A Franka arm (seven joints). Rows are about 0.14 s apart.
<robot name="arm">
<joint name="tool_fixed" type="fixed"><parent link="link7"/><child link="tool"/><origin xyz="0 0 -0.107" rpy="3.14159 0 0"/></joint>
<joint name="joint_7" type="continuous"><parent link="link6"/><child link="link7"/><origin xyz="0.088 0 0"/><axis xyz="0 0 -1"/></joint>
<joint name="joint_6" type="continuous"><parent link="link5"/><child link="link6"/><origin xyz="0 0 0"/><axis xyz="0 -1 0"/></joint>
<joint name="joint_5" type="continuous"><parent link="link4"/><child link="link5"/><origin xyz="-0.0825 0 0.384"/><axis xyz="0 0 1"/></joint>
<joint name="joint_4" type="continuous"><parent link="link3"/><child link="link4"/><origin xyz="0.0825 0 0"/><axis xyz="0 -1 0"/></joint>
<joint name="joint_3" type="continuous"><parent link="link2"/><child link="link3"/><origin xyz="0 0 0.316"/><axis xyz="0 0 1"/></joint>
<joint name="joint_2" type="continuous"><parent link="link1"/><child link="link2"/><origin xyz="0 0 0"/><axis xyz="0 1 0"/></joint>
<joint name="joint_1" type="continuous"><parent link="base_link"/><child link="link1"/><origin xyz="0 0 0.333"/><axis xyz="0 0 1"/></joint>
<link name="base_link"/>
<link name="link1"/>
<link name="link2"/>
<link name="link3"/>
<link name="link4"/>
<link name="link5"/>
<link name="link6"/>
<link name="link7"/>
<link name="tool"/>
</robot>
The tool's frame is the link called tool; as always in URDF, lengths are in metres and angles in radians. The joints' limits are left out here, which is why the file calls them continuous.
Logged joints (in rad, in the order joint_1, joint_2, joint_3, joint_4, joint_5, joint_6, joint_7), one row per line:
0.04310, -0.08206, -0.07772, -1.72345, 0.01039, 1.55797, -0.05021
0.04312, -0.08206, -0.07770, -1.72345, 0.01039, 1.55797, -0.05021
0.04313, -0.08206, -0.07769, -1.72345, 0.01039, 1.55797, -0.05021
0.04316, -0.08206, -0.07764, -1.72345, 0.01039, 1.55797, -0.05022
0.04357, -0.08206, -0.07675, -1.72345, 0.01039, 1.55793, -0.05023
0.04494, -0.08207, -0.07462, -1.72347, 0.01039, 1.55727, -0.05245
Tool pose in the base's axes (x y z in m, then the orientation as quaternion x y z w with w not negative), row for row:
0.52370, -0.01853, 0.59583, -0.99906, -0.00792, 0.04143, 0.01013
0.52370, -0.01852, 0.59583, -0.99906, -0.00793, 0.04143, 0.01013
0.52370, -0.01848, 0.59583, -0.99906, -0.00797, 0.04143, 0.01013
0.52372, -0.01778, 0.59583, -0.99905, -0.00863, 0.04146, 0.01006
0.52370, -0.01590, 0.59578, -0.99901, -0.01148, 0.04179, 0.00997
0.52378, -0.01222, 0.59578, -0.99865, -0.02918, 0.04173, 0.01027
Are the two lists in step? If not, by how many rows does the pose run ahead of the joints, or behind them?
The pose runs 1 row ahead of the joints: the pose in row i belongs to the joints in row i + 1.
